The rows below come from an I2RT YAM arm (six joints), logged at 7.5 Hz.
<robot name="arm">
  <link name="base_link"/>
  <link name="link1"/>
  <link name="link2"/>
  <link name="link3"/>
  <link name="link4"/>
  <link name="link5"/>
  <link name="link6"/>
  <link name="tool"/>
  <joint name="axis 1" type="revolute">
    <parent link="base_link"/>
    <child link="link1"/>
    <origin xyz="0 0 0.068"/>
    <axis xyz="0 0 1"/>
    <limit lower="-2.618" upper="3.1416"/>
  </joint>
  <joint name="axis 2" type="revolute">
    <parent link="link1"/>
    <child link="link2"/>
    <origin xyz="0.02 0.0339 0.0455" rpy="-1.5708 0 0"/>
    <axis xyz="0 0 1"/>
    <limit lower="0" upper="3.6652"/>
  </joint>
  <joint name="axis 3" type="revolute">
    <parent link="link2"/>
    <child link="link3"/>
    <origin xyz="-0.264 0 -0.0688" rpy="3.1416 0 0"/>
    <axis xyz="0 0 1"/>
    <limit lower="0" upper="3.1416"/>
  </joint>
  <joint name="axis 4" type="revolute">
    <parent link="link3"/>
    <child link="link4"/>
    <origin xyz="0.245 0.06 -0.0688"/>
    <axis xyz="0 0 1"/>
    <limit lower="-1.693" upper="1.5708"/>
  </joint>
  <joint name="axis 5" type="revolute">
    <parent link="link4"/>
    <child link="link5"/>
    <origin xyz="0.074 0.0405 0.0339" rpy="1.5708 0 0"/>
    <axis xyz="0 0 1"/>
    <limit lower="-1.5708" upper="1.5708"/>
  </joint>
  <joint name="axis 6" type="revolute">
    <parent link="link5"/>
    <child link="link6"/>
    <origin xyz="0.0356 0 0.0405" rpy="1.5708 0 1.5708"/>
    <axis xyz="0 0 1"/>
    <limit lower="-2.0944" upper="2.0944"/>
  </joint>
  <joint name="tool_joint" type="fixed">
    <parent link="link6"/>
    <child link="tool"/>
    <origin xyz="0 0 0" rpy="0 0 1.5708"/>
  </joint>
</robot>
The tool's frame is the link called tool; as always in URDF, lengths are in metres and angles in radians.
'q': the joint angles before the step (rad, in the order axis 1, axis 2, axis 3, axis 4, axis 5, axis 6). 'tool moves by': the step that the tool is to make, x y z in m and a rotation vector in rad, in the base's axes. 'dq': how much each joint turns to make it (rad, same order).
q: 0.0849 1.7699 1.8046 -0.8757 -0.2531 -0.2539
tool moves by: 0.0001 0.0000 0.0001 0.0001 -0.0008 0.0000
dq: 0.0000 0.0002 0.0004 0.0006 0.0000 0.0000
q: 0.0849 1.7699 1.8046 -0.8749 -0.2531 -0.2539
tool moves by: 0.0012 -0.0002 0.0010 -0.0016 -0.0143 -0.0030
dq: -0.0004 0.0001 0.0001 0.0141 0.0038 0.0000
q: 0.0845 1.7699 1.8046 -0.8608 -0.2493 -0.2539
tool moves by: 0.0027 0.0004 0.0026 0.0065 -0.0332 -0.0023
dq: 0.0004 0.0000 0.0000 0.0348 -0.0008 0.0046
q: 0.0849 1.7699 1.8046 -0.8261 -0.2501 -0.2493
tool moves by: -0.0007 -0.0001 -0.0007 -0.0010 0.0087 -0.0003
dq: -0.0001 -0.0002 -0.0003 -0.0086 0.0003 0.0000
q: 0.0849 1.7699 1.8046 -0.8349 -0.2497 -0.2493
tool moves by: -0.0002 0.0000 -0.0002 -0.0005 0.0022 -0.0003
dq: 0.0001 -0.0002 -0.0003 -0.0021 0.0005 0.0001
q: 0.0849 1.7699 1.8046 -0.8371 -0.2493 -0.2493
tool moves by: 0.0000 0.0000 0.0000 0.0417 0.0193 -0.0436
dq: -0.0001 0.0000 0.0000 -0.0001 -0.0008 0.0633
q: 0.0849 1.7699 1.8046 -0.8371 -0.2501 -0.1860
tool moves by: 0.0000 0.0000 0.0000 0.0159 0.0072 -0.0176
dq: 0.0000 -0.0001 -0.0003 0.0005 0.0004 0.0249
